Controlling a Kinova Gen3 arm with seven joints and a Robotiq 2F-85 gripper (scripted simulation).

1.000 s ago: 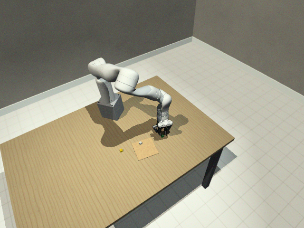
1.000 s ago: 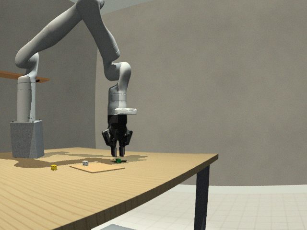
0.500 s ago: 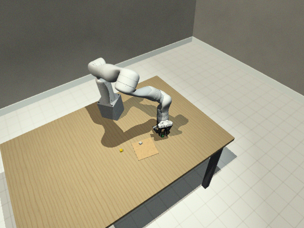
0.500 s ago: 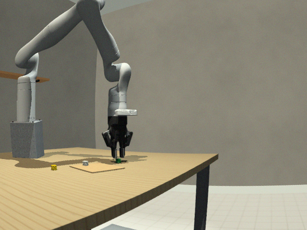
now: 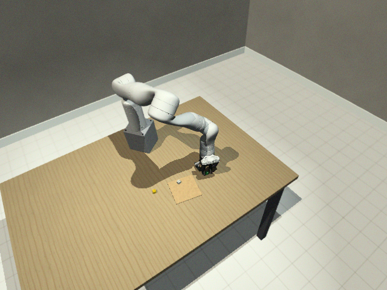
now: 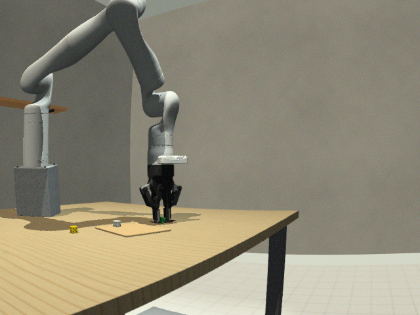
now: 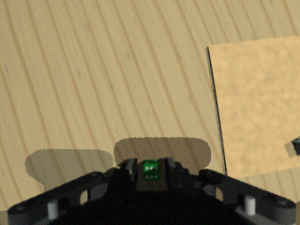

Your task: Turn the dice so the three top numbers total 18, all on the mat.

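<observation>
The green die lies 1 cm below my hand. Also, from my hand: yellow die 6 cm behind, 29 cm to the right, 1 cm below; then white die 4 cm behind, 16 cm to the right, 1 cm below; then tan mat 1 cm ahead, 15 cm to the right, 2 cm below.
</observation>
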